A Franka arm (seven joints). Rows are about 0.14 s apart.
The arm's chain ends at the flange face. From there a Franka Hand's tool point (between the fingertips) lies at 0.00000 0.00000 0.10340 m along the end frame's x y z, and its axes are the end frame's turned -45 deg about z.
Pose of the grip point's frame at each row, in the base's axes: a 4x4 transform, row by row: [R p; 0 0 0 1], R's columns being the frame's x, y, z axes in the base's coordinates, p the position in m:
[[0.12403 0.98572 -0.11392 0.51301], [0.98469 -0.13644 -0.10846 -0.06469], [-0.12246 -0.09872 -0.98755 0.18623], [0 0 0 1]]
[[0.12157 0.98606 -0.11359 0.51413], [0.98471 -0.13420 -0.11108 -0.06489], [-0.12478 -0.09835 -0.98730 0.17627], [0 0 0 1]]
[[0.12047 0.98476 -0.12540 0.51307], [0.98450 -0.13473 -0.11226 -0.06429], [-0.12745 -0.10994 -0.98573 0.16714], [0 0 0 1]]
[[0.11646 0.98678 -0.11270 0.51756], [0.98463 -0.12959 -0.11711 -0.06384], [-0.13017 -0.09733 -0.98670 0.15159], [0 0 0 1]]
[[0.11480 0.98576 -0.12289 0.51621], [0.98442 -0.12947 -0.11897 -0.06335], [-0.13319 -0.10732 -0.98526 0.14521], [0 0 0 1]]
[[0.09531 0.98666 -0.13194 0.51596], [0.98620 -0.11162 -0.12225 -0.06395], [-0.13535 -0.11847 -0.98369 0.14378], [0 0 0 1]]
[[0.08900 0.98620 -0.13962 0.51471], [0.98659 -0.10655 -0.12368 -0.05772], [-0.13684 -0.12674 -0.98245 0.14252], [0 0 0 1]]
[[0.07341 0.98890 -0.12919 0.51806], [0.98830 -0.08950 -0.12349 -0.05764], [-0.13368 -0.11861 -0.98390 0.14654], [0 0 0 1]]
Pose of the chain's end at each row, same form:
[[0.78471 0.60931 -0.11392 0.52479], [0.59980 -0.79276 -0.10846 -0.05348], [-0.15640 0.01679 -0.98755 0.28834], [0 0 0 1]]
[[0.78321 0.61129 -0.11359 0.52588], [0.60140 -0.79119 -0.11108 -0.05340], [-0.15778 0.01869 -0.98730 0.27836], [0 0 0 1]]
[[0.78152 0.61115 -0.12540 0.52604], [0.60088 -0.79142 -0.11226 -0.05268], [-0.16786 0.01238 -0.98573 0.26906], [0 0 0 1]]
[[0.78011 0.61541 -0.11270 0.52921], [0.60460 -0.78787 -0.11711 -0.05173], [-0.16087 0.02322 -0.98670 0.25361], [0 0 0 1]]
[[0.77821 0.61586 -0.12289 0.52892], [0.60454 -0.78764 -0.11897 -0.05105], [-0.17007 0.01829 -0.98526 0.24709], [0 0 0 1]]
[[0.76507 0.63028 -0.13194 0.52960], [0.61842 -0.77628 -0.12225 -0.05131], [-0.17948 0.01194 -0.98369 0.24549], [0 0 0 1]]
[[0.76028 0.63442 -0.13962 0.52915], [0.62228 -0.77297 -0.12368 -0.04493], [-0.18638 0.00714 -0.98245 0.24411], [0 0 0 1]]
[[0.75117 0.64735 -0.12919 0.53142], [0.63555 -0.76212 -0.12349 -0.04487], [-0.17840 0.01066 -0.98390 0.24828], [0 0 0 1]]

